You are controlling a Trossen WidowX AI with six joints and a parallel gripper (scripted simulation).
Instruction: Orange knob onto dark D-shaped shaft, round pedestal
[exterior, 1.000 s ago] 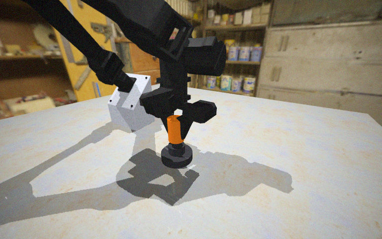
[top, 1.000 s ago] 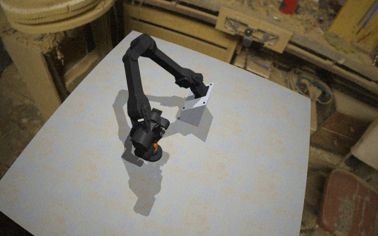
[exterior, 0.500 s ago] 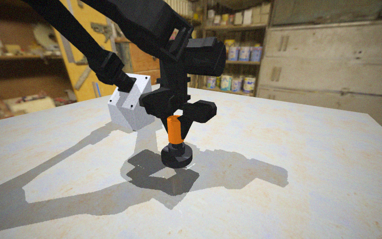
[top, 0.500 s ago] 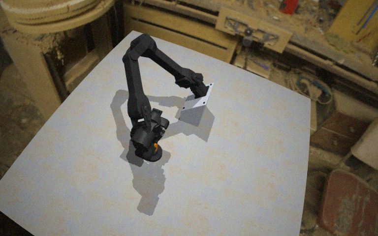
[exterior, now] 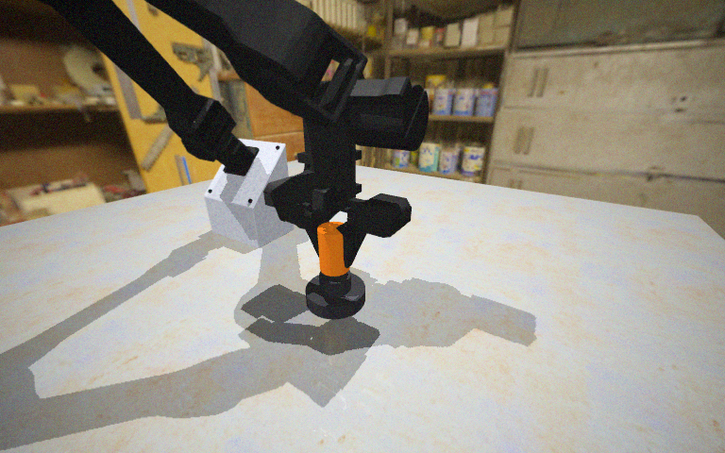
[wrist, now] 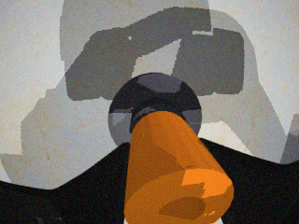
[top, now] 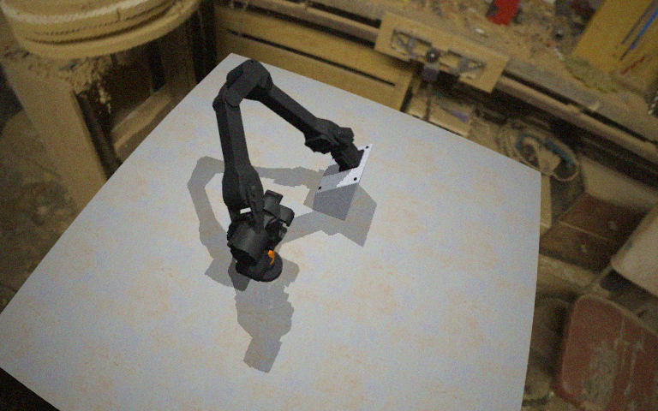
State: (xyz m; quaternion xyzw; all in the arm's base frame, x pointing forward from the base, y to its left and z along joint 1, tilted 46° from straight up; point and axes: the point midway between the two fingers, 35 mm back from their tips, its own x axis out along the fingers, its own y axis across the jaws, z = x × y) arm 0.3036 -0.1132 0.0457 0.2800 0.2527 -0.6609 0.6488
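Right now the dark round pedestal is 30 mm below my gripper tip. From my gripper tip the other things lie so: orange knob 20 mm above.
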